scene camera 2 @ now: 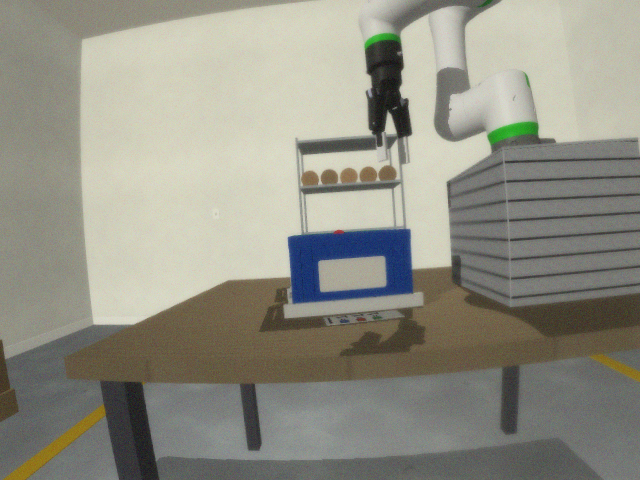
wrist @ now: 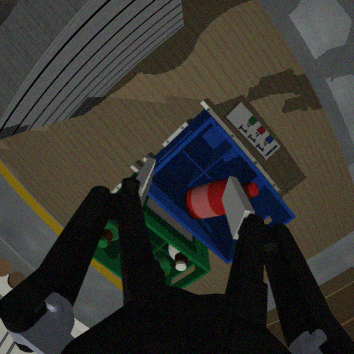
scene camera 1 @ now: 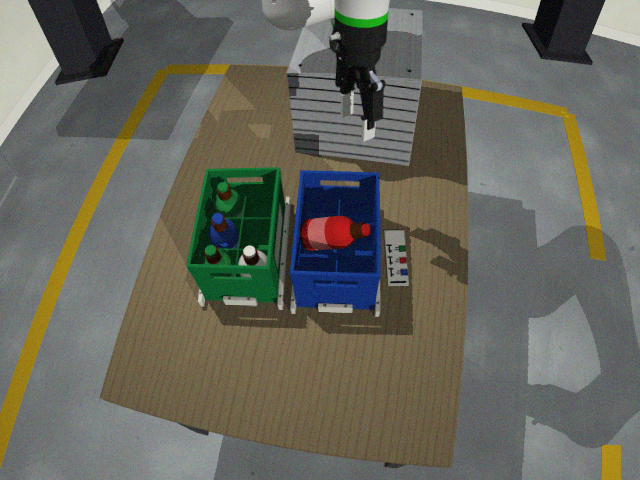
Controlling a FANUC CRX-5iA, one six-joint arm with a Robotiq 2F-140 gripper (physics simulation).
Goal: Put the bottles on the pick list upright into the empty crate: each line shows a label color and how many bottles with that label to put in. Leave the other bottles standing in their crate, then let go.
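The red bottle lies on its side, not upright, across the blue crate, its neck toward the pick-list side. The green crate holds a green bottle at the back left, a blue bottle, another green bottle at the front left and a white bottle at the front right, all standing. The pick list reads 1 green, 1 red, 1 blue. My gripper is partly open, empty, high above and behind the blue crate.
Both crates sit between white rails on the wooden table. The grey slatted robot base stands behind them. In scene camera 2, a shelf rack with round brown items stands beyond the table.
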